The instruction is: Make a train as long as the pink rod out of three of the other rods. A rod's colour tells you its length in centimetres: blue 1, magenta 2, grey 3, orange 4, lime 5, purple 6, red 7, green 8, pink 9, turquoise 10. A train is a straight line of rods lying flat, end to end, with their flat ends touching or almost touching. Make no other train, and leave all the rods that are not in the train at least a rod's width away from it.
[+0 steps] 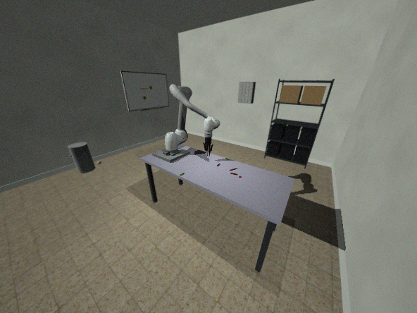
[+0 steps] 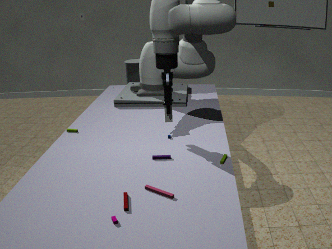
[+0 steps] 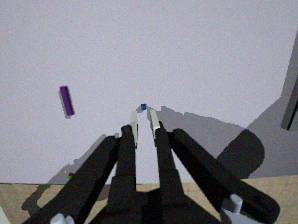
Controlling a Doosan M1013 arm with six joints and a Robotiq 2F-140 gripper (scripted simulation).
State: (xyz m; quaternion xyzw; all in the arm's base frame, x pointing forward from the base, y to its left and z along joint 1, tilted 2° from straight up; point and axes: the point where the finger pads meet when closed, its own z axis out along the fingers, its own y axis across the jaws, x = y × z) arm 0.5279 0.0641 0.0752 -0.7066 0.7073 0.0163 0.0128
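Now: the magenta rod 460 mm ahead of my hand, 140 mm to the right of it and 100 mm below it. Also, from my hand: blue rod: 100 mm below; purple rod: 160 mm ahead, 30 mm to the right, 100 mm below; pink rod: 350 mm ahead, 40 mm to the right, 100 mm below.
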